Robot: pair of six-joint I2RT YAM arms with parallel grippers.
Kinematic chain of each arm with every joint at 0, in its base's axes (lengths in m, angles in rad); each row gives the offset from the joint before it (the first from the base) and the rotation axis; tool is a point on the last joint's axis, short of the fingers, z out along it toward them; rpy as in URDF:
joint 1: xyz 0 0 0.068 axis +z
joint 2: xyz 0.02 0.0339 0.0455 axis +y
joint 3: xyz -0.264 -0.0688 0 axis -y
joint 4: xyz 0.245 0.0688 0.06 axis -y
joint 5: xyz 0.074 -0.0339 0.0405 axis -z
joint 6: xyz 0.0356 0 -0.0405 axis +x
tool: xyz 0 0 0 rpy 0 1.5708 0
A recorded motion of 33 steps. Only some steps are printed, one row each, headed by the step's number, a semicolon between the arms.
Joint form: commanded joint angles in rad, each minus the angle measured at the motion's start. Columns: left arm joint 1, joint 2, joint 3, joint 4, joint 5, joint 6; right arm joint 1, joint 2, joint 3, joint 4, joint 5, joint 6.
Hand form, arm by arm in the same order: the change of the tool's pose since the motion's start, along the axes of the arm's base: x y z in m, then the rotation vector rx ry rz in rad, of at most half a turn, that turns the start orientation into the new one. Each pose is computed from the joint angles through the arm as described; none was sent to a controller.
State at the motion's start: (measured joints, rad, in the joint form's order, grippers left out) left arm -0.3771 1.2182 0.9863 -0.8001 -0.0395 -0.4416; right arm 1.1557 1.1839 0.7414 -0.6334 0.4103 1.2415
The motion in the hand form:
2: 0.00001 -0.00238 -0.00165 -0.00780 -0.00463 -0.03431; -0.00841 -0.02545 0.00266 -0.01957 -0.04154 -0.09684
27: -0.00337 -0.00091 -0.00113 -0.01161 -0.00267 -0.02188; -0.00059 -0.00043 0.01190 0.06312 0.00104 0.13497
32: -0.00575 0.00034 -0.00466 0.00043 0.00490 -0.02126; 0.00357 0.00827 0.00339 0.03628 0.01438 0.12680
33: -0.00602 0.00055 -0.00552 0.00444 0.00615 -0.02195; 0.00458 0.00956 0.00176 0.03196 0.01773 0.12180
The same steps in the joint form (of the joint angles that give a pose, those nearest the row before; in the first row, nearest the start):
2: -0.0064 0.0005 -0.0079 0.0162 0.0191 0.0210; 0.0009 -0.1072 -0.0462 -0.0942 0.0858 0.0730
27: -0.0064 -0.0140 -0.0149 0.0079 0.0164 0.0082; -0.0136 -0.0521 0.0000 0.0479 -0.1001 -0.1209
32: -0.0064 -0.0206 -0.0304 0.0055 0.0088 0.0120; -0.0136 0.0095 0.0087 0.0687 -0.0951 -0.1145
33: -0.0064 -0.0209 -0.0335 0.0057 0.0064 0.0143; -0.0152 0.0205 0.0103 0.0716 -0.0941 -0.1110

